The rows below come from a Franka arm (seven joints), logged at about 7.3 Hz.
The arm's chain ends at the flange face. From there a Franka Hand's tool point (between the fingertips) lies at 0.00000 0.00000 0.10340 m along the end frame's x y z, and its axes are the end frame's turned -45 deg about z.
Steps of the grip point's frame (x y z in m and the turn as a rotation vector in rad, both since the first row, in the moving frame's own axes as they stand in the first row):
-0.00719, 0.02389, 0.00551, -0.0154, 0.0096, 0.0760
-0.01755, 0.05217, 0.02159, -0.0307, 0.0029, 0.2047
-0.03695, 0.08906, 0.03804, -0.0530, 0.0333, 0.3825
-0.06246, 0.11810, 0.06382, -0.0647, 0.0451, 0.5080
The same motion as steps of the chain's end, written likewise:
0.01000, 0.02148, 0.00553, -0.0041, 0.0177, 0.0760
0.02225, 0.04703, 0.02164, -0.0197, 0.0238, 0.2047
0.03097, 0.08651, 0.03824, -0.0139, 0.0610, 0.3825
0.03202, 0.12431, 0.06413, -0.0139, 0.0776, 0.5080

